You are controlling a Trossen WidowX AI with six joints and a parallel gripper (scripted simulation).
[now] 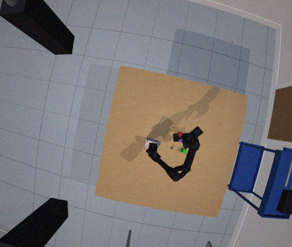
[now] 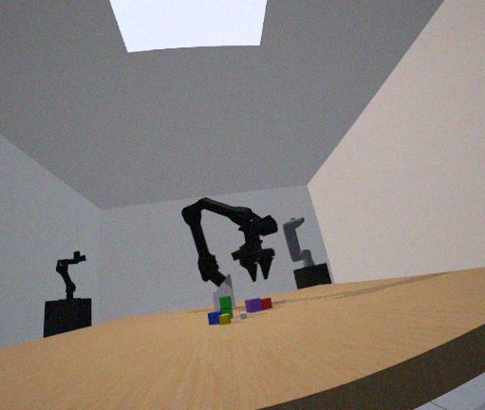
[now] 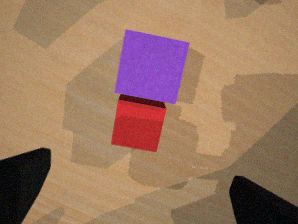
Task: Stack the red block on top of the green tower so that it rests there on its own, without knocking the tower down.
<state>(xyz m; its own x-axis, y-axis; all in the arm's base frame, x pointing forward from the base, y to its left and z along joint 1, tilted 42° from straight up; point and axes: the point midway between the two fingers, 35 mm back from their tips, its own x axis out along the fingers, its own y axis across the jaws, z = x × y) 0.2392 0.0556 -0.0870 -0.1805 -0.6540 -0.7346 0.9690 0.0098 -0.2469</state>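
Right now my gripper tip is 8 cm above the red block. Round my gripper tip: small grey cube 6 cm behind, 13 cm to the right, 9 cm below; then purple block 1 cm ahead, 4 cm to the right, 8 cm below; then small white cube 12 cm ahead, 11 cm to the right, 9 cm below.
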